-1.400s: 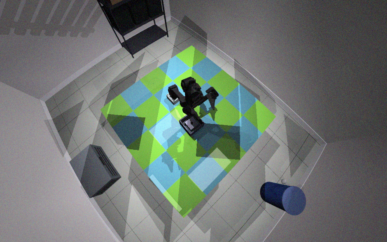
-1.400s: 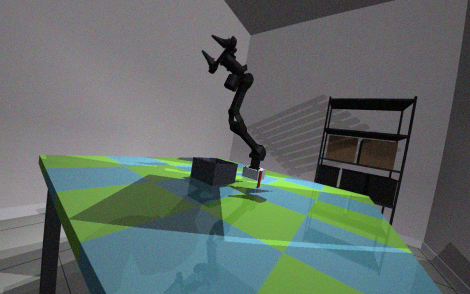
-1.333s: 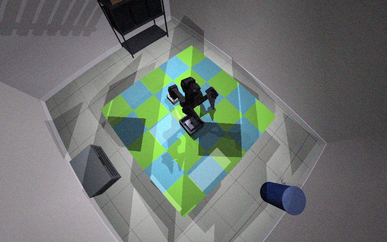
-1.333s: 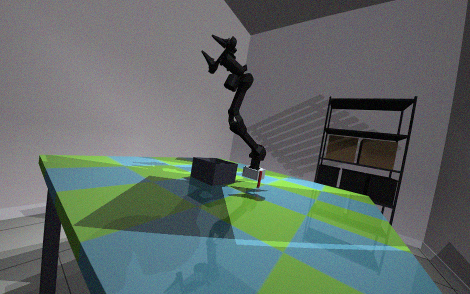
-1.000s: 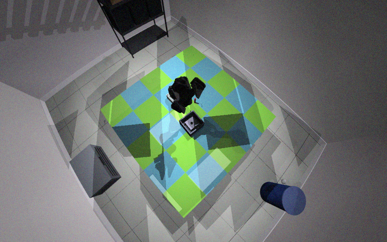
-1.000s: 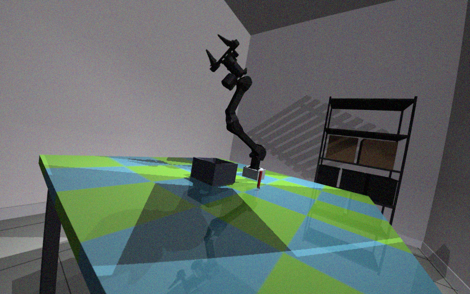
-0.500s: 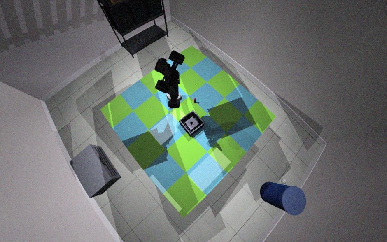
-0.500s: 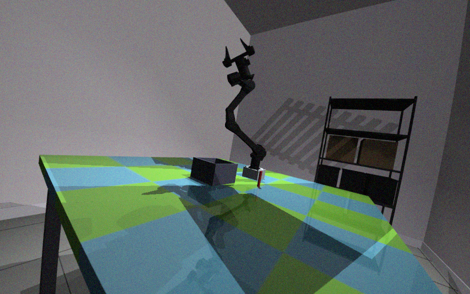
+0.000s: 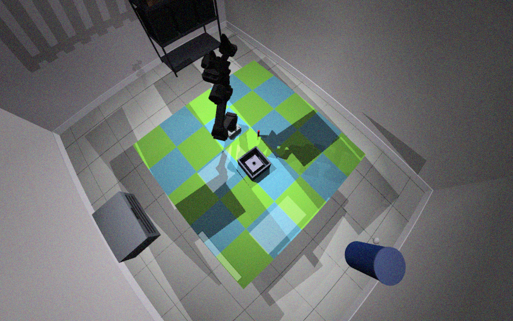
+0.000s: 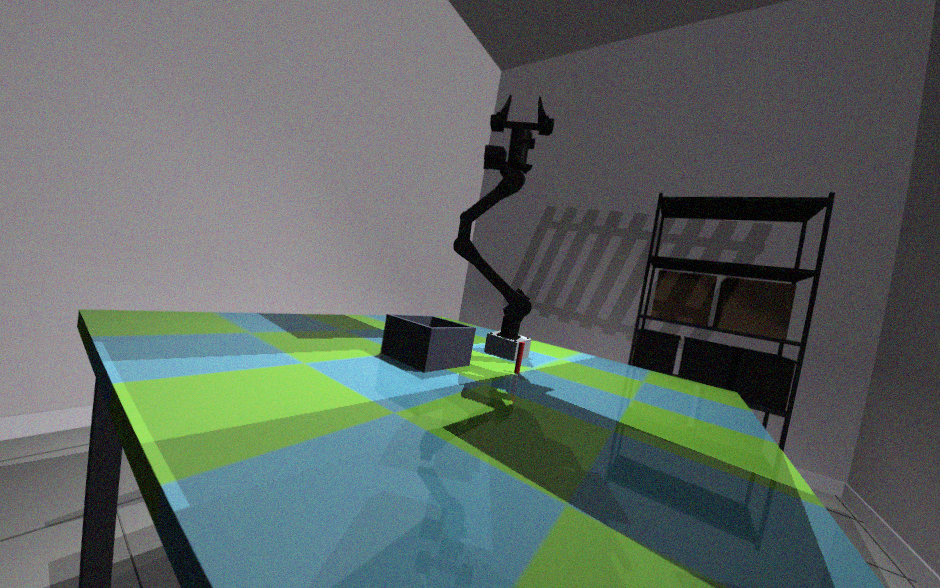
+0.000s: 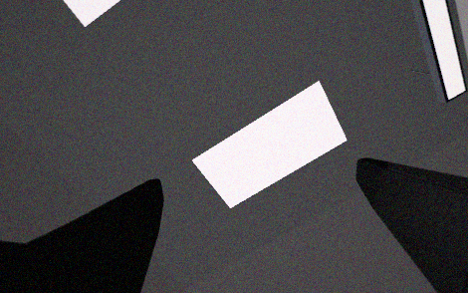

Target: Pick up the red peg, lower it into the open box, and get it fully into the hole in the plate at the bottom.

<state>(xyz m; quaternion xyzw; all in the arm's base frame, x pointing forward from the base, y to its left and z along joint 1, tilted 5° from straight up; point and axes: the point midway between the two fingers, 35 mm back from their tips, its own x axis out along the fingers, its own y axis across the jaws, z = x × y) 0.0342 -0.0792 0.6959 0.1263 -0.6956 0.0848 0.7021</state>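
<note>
The red peg is 100 mm ahead of my gripper tip, 140 mm to the left of it and 750 mm below it. Also, from my gripper tip: grey plate: 210 mm ahead, 70 mm to the right, 740 mm below; then dark box: 210 mm ahead, 70 mm to the right, 760 mm below.
</note>
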